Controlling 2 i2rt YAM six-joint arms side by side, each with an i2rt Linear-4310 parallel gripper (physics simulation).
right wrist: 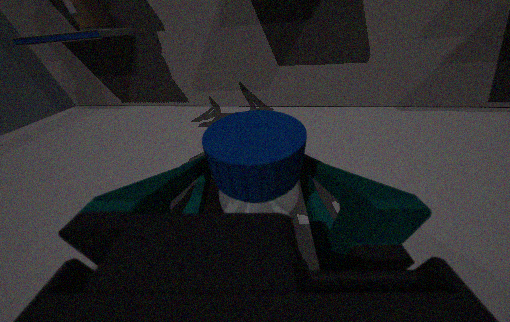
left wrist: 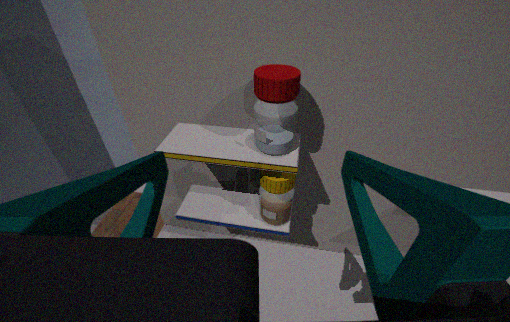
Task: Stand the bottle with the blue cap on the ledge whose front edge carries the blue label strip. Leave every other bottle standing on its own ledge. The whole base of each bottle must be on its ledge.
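Frame: origin at the left arm's base, x ahead, y left, z up, level; centimetres.
Seen in the pictures: left gripper, fingertip midpoint: (left wrist: 254,161).
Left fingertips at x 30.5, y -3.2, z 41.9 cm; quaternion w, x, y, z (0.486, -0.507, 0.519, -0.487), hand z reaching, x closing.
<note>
A point is followed by its place in that frame.
The blue-capped bottle (right wrist: 255,155) {x 15.5, y -33.5, z 10.5 cm} is upright between the fingers of my right gripper (right wrist: 254,160) {x 20.0, y -33.3, z 6.4 cm}, which is open around it without gripping. The bottle's base is hidden. The ledge with the blue label strip (left wrist: 215,202) {x 51.0, y 4.0, z 15.9 cm} (right wrist: 60,38) is the lower one in the left wrist view; in the right wrist view its edge shows at the top left. A yellow-capped bottle (left wrist: 276,202) {x 45.3, y -6.4, z 22.1 cm} stands at that ledge's right end. A red-capped bottle (left wrist: 276,112) {x 46.3, y -5.9, z 36.5 cm} stands at the right end of the yellow-strip ledge (left wrist: 205,141) {x 50.2, y 3.8, z 29.9 cm} above. My left gripper (left wrist: 254,161) {x 30.5, y -3.2, z 41.9 cm} is open and empty, in front of the ledges.
The upright wall (left wrist: 400,90) {x 49.7, y -22.0, z 37.7 cm} (right wrist: 210,65) {x 49.1, y -24.7, z 8.8 cm} stands behind the ledges, with dark shadows across it. A pale table surface (left wrist: 310,280) {x 43.6, y -14.3, z 0.0 cm} (right wrist: 400,150) {x 27.8, y -53.3, z 0.0 cm} lies below. A grey-blue panel (left wrist: 50,100) is at the left of the left wrist view.
</note>
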